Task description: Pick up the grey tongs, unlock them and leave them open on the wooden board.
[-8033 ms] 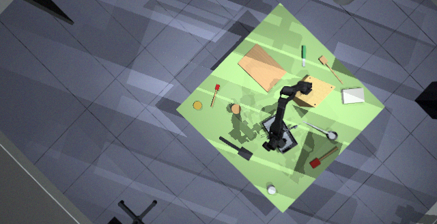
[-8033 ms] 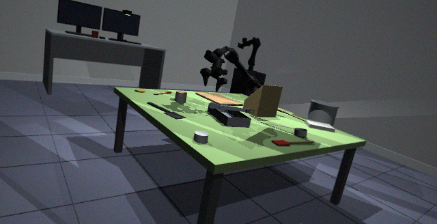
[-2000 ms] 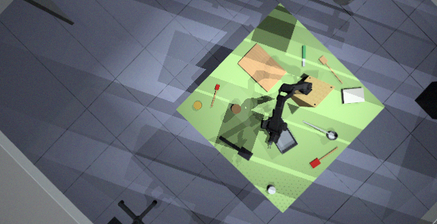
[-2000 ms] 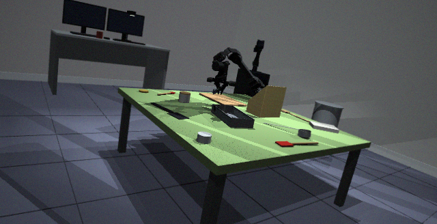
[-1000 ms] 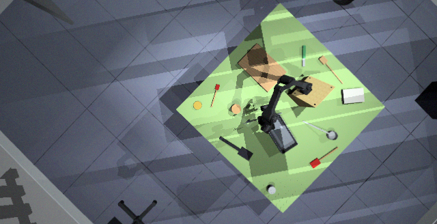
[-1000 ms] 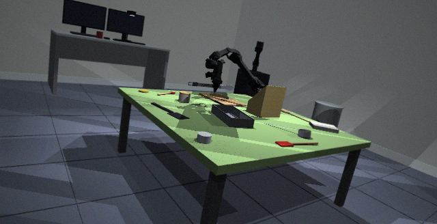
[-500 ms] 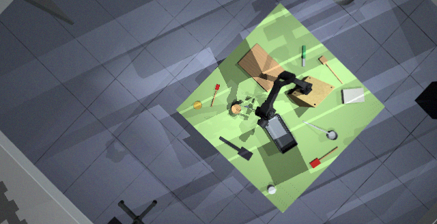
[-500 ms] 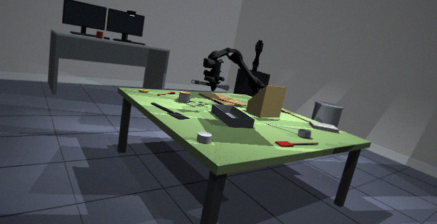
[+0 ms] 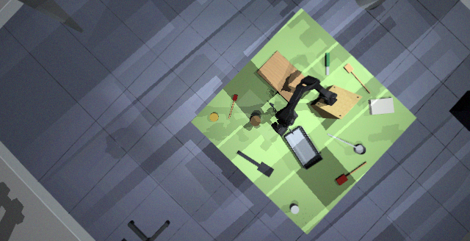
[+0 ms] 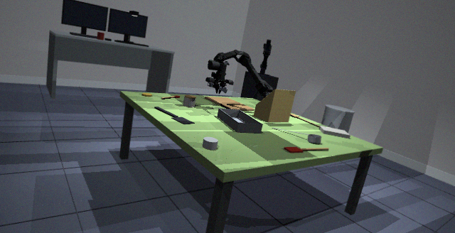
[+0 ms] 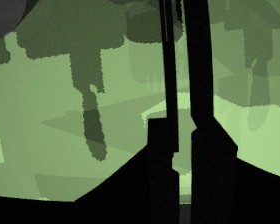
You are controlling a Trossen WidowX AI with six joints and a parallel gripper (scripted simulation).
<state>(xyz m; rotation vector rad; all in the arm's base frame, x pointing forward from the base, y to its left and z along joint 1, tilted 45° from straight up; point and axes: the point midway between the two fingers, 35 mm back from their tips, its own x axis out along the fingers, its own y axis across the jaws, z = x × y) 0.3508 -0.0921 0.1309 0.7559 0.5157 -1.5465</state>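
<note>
Now: gripper tip 28 cm past the wooden board, 21 cm to the left of it and 12 cm above it. Round my gripper tip: roasting tin (29 cm to the left, 10 cm below, 2 cm ahead); then red-tipped stick (34 cm to the right, 16 cm ahead, 12 cm below); then cork-topped jar (14 cm ahead, 13 cm to the right, 9 cm below).
</note>
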